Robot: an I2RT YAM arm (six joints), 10 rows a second.
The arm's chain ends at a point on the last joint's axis. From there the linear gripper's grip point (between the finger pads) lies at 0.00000 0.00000 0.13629 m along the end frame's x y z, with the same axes.
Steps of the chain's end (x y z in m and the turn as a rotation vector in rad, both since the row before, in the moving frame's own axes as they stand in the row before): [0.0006, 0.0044, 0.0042, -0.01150, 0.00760, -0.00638]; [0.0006, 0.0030, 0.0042, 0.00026, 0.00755, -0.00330]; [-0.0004, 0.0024, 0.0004, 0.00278, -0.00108, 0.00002]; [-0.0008, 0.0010, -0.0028, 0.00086, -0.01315, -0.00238]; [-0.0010, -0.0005, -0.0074, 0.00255, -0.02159, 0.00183]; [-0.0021, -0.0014, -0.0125, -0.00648, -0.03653, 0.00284]
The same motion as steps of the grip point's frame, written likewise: [0.0016, 0.0060, 0.0042, -0.01150, 0.00760, -0.00638]; [0.0016, 0.0030, 0.0042, 0.00026, 0.00755, -0.00330]; [-0.0005, 0.0020, 0.0004, 0.00278, -0.00108, 0.00002]; [-0.0026, 0.0009, -0.0028, 0.00086, -0.01315, -0.00238]; [-0.0039, -0.0009, -0.0074, 0.00255, -0.02159, 0.00183]; [-0.0071, -0.0005, -0.0126, -0.00648, -0.03653, 0.00284]
